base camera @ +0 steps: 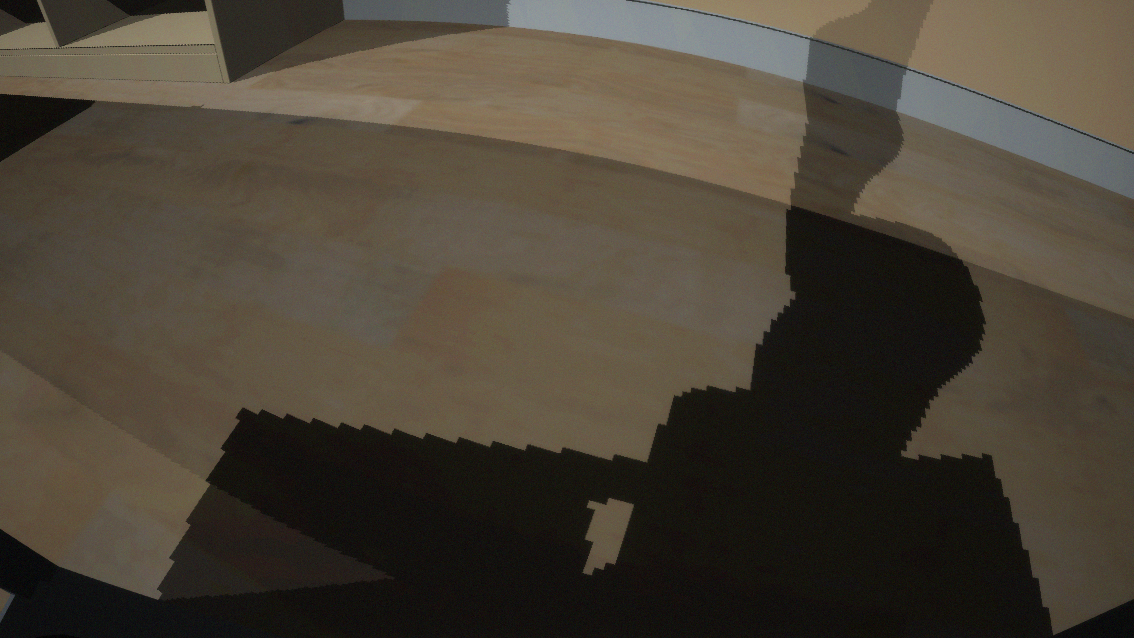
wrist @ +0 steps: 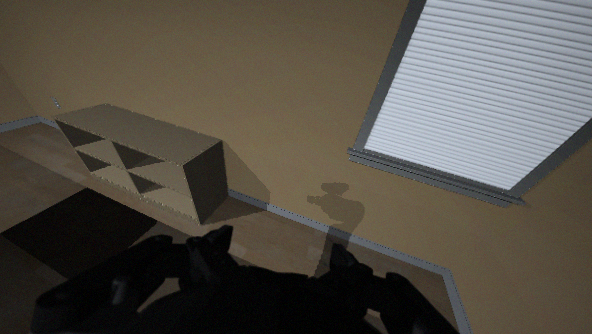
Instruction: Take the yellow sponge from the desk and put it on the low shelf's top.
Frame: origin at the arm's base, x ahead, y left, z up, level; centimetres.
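Where they show: gripper, fingertip midpoint: (wrist: 281, 246).
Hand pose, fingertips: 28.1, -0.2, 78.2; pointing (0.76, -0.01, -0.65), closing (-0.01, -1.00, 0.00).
Things, the pixels of their top centre, and the offset from my fingertips, as dx, dy, dz. "spot": a spot on its surface instead. Level surfaces: height alone.
- window, surface spot: (wrist: 480, 95) spot: +74.8, -73.8, +6.0
- pale baseboard, surface spot: (base camera: 650, 35) spot: +89.8, -10.8, -115.7
- wooden floor, surface height: dz -117.9
- dark patch, surface spot: (wrist: 82, 227) spot: +53.9, +144.5, -117.9
The low shelf (base camera: 277, 39) (wrist: 145, 131) stands against the wall, at the top left of the base camera view and left of the middle in the wrist view. Its flat top shows in the wrist view, and no object can be seen on it. My gripper (wrist: 281, 246) is open, its two dark fingertips wide apart with nothing between them. It is well away from the shelf, which lies beyond it to the left. The yellow sponge and the desk do not show in either view.
A window (wrist: 480, 95) with blinds is at the upper right of the wrist view. A pale baseboard (base camera: 650, 35) (wrist: 300, 220) runs along the wall. The arm's dark shadow (base camera: 872, 317) lies across the wooden floor (base camera: 515, 317). A dark patch (wrist: 82, 227) lies on the floor before the shelf.
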